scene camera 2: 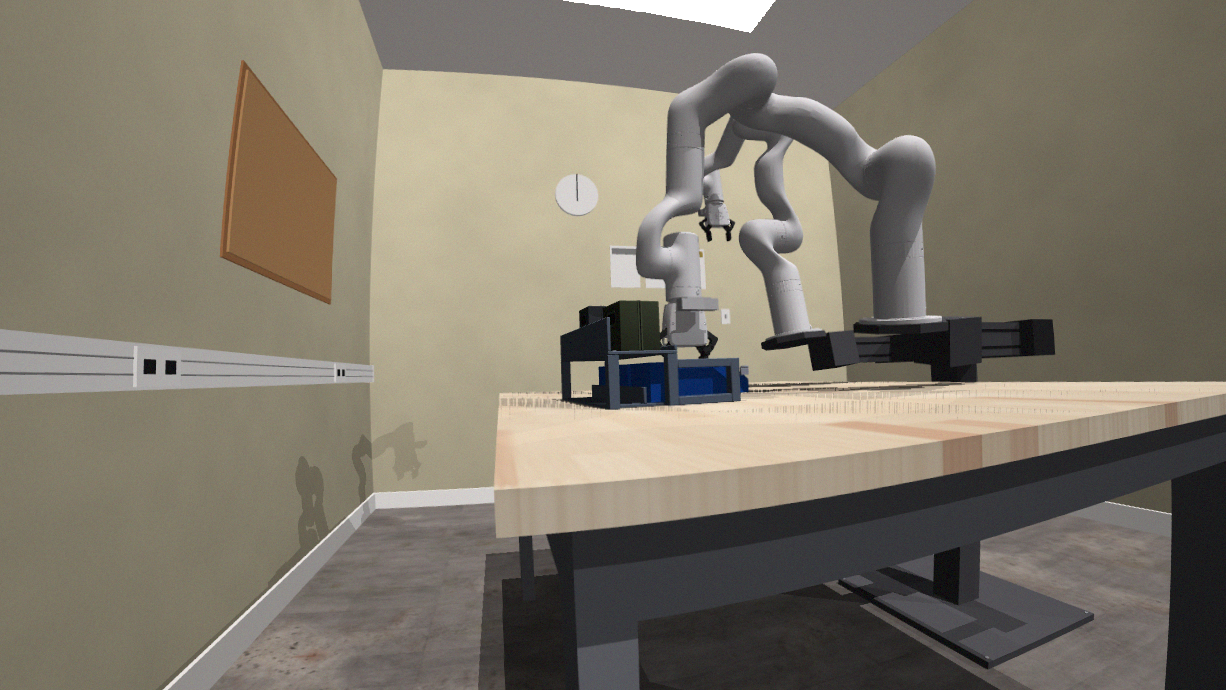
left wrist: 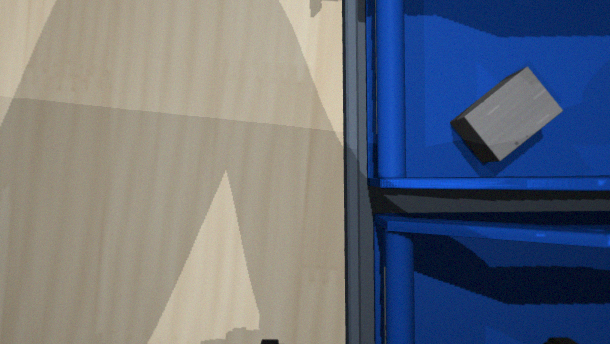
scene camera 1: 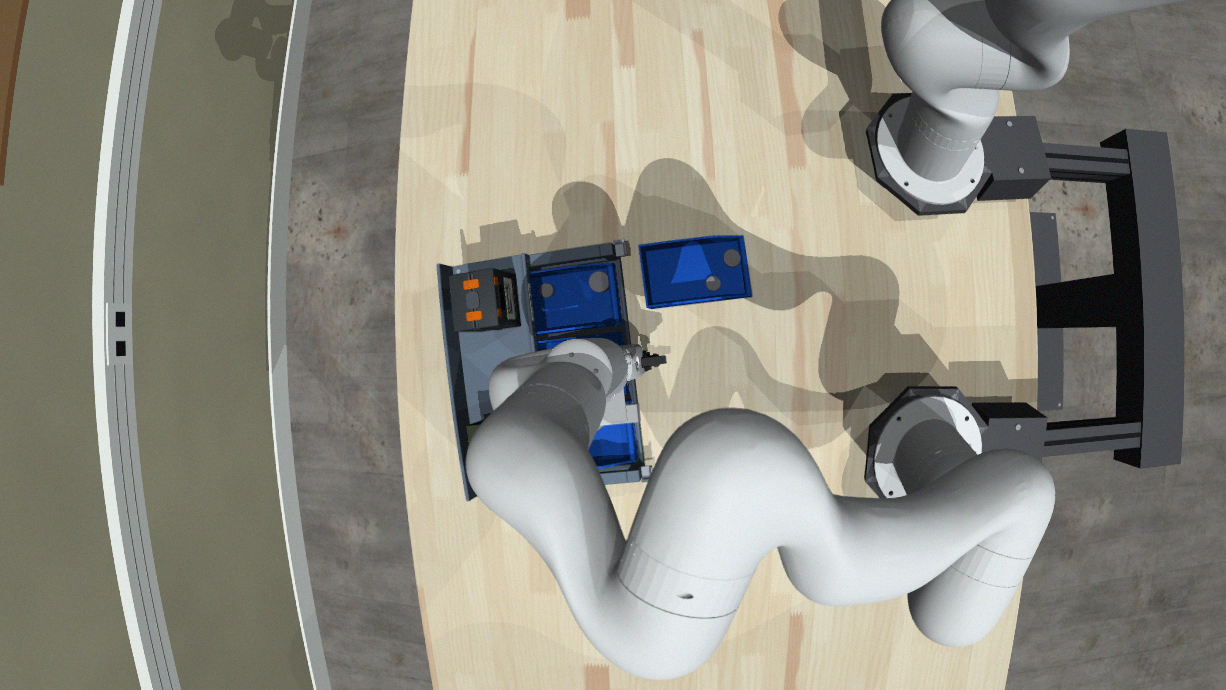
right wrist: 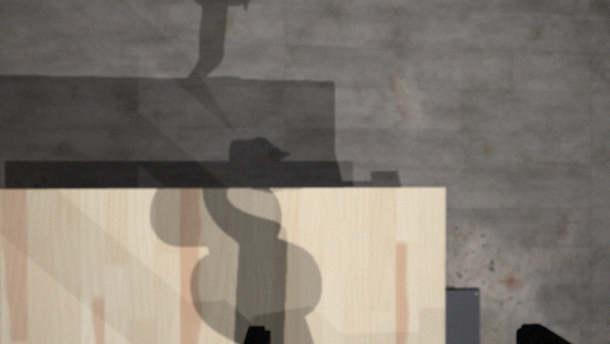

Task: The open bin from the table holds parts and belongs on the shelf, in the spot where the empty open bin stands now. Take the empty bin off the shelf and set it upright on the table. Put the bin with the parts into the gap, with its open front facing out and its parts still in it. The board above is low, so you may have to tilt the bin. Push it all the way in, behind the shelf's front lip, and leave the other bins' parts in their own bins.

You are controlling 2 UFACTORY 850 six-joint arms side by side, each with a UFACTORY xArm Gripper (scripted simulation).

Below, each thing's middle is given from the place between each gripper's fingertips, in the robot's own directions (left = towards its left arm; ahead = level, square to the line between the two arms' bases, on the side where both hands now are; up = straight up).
Scene:
My left gripper is now 30 mm short of the square grey part (left wrist: 516,108), 90 mm to the right of it and 50 mm above it. The rest, counted from my left hand: grey shelf (scene camera 2: 592,342) 110 mm ahead, 20 mm to the left.
I see my right gripper (scene camera 2: 719,240) 56 cm short of the grey shelf, 81 cm to the right of it and 56 cm above it. Also, from my right hand: square grey part: 48 cm ahead, 89 cm to the left, 60 cm below.

